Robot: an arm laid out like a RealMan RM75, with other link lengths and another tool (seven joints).
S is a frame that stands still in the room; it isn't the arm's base.
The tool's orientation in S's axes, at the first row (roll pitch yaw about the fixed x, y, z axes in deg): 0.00 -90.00 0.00
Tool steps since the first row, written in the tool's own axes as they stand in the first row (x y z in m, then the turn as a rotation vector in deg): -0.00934 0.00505 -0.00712 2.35 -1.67 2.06; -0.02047 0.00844 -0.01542 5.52 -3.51 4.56; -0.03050 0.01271 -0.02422 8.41 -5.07 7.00; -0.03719 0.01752 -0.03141 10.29 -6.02 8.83; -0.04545 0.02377 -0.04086 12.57 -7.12 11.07; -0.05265 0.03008 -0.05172 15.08 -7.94 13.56; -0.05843 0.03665 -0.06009 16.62 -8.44 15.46; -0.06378 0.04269 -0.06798 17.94 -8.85 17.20; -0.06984 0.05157 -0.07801 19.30 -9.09 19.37
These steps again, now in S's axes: 0.00712 0.00505 -0.00934 -2.06 -1.67 2.35; 0.01542 0.00844 -0.02047 -4.56 -3.51 5.52; 0.02422 0.01271 -0.03050 -7.00 -5.07 8.41; 0.03141 0.01752 -0.03719 -8.83 -6.02 10.29; 0.04086 0.02377 -0.04545 -11.07 -7.12 12.57; 0.05172 0.03008 -0.05265 -13.56 -7.94 15.08; 0.06009 0.03665 -0.05843 -15.46 -8.44 16.62; 0.06798 0.04269 -0.06378 -17.20 -8.85 17.94; 0.07801 0.05157 -0.06984 -19.37 -9.09 19.30
